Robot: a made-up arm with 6 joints.
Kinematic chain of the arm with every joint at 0, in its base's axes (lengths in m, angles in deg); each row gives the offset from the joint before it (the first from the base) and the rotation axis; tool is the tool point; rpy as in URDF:
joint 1: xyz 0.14 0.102 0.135 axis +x
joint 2: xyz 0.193 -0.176 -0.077 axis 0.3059 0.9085 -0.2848
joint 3: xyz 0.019 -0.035 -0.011 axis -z
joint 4: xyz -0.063 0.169 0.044 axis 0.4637 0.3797 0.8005
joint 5: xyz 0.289 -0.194 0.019 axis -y
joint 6: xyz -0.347 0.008 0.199 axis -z
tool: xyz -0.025 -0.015 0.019 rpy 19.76 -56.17 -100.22
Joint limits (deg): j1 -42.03..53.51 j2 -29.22..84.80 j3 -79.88..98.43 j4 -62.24..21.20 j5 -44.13..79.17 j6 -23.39..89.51
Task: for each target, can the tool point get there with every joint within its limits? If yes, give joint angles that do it. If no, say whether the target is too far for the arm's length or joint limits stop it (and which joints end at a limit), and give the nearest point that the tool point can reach.
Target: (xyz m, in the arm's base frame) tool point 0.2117 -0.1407 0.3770
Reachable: yes | joints 9.63 26.00 -13.13 -31.08 -0.49 2.56
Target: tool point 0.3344 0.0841 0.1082
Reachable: yes | joints -34.50 37.51 76.23 -7.15 38.25 16.35
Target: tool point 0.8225 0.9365 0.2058
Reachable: no: joint limits stop it (at a limit: joint 1, joint 4) | nearest point 0.5472 0.3887 0.3312 | short by 0.626 m
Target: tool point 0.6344 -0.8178 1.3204
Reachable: no: too far | nearest point 0.6052 -0.2917 0.6423 | short by 0.859 m
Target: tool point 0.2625 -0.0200 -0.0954
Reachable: yes | joints -9.88 7.61 70.31 0.92 62.76 10.28
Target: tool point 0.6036 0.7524 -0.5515
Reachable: no: joint limits stop it (at a limit: joint 1, joint 3, joint 4, joint 5) | nearest point 0.4285 0.3037 -0.2216 | short by 0.584 m
